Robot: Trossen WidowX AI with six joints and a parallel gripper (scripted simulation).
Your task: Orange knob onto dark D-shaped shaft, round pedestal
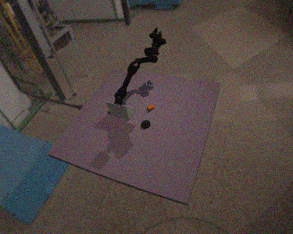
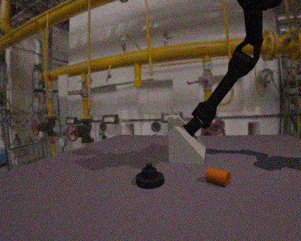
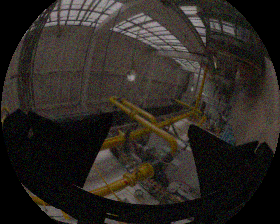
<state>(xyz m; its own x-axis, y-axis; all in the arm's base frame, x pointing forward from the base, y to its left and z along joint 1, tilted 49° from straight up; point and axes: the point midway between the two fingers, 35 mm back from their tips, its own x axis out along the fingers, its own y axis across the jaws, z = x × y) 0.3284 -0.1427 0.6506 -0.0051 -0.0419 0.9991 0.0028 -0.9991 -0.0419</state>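
Right now my gripper tip is 66 cm above the orange knob, 29 cm to the left of it and 4 cm past it. From my gripper tip the other things lie so: pedestal 65 cm below, 49 cm to the right.
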